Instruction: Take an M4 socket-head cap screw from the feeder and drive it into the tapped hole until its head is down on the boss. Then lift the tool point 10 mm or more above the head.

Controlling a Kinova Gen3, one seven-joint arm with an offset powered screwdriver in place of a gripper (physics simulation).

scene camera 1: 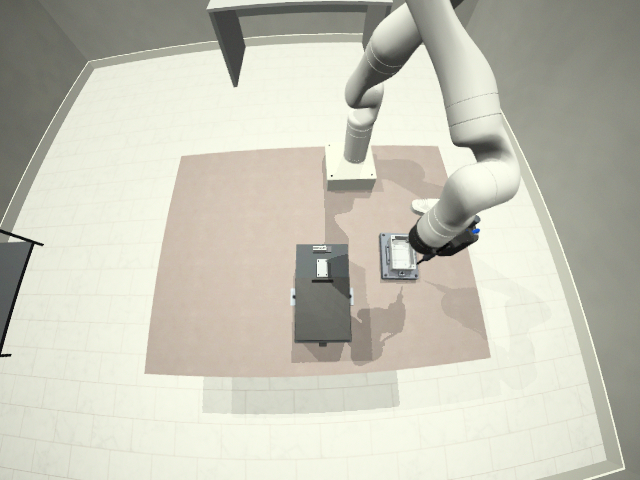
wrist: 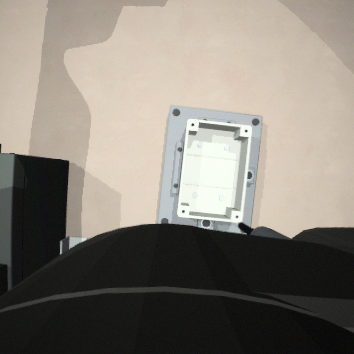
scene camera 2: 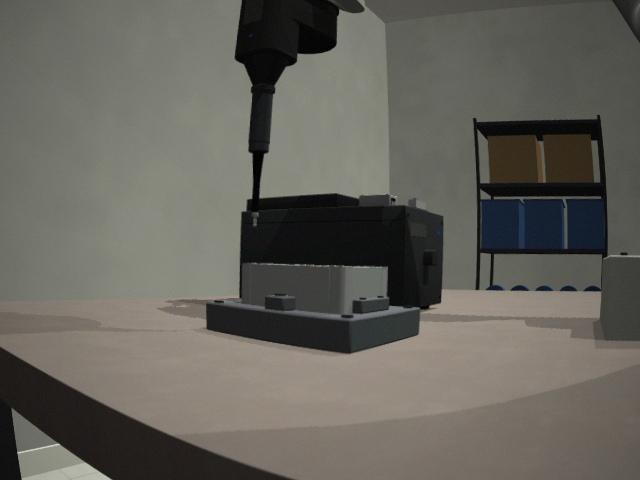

In view: a grey fixture plate (scene camera 2: 323,331) and a dark feeder (scene camera 1: 306,261).
The grey fixture plate also shows in the wrist view (wrist: 167,208).
